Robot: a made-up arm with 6 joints.
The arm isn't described. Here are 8 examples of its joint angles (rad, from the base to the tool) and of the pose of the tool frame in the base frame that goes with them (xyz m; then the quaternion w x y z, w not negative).
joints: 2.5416 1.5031 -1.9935 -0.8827 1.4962 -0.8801
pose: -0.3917 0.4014 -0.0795 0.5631 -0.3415 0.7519 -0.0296
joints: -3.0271 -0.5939 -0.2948 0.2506 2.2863 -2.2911
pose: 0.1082 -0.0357 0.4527 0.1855 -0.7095 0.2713 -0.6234
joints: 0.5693 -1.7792 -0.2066 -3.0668 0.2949 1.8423
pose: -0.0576 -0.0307 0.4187 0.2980 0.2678 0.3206 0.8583
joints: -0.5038 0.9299 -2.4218 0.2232 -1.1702 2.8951
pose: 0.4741 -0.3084 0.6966 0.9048 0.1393 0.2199 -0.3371
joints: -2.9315 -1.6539 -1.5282 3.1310 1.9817 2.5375
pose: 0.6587 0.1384 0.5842 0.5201 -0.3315 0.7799 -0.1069
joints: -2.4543 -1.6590 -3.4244 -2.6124 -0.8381 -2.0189
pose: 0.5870 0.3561 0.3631 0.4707 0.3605 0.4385 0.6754
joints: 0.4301 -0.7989 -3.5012 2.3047 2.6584 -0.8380
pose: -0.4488 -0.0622 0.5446 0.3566 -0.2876 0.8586 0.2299
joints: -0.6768 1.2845 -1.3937 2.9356 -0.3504 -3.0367
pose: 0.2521 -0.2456 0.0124 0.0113 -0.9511 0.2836 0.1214
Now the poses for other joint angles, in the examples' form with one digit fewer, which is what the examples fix.
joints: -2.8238 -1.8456 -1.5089 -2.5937 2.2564 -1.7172
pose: 0.615 0.308 0.409 0.096 0.281 0.894 0.334
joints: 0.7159 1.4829 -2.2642 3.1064 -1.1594 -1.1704
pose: 0.339 0.286 0.037 0.186 0.801 -0.569 -0.028
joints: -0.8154 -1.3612 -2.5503 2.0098 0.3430 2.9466
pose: -0.511 0.462 0.724 0.805 -0.459 0.028 0.374
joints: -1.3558 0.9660 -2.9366 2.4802 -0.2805 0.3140
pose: 0.060 -0.724 0.522 0.468 0.371 0.525 -0.606
